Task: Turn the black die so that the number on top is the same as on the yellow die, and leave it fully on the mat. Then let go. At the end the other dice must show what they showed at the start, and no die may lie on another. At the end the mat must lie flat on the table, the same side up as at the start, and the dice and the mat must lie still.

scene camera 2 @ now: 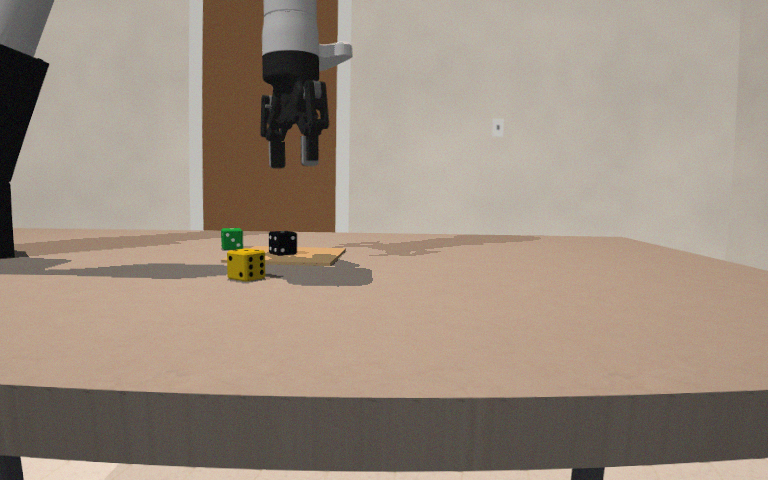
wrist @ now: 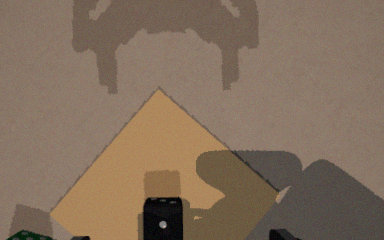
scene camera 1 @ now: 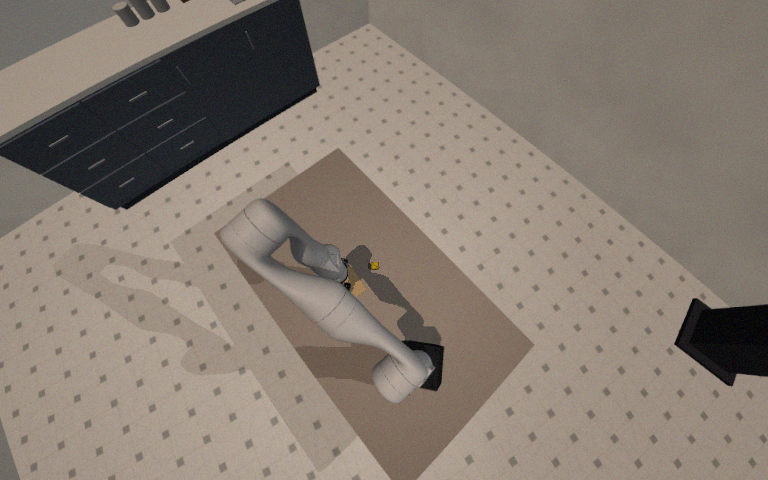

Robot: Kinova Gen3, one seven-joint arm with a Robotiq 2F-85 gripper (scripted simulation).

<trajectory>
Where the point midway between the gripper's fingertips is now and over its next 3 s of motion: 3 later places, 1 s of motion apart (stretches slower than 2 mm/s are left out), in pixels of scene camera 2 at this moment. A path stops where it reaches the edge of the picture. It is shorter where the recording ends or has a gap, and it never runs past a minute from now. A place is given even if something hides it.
My gripper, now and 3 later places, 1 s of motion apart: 292, 167; 284, 189; 285, 215; 284, 229
</trajectory>
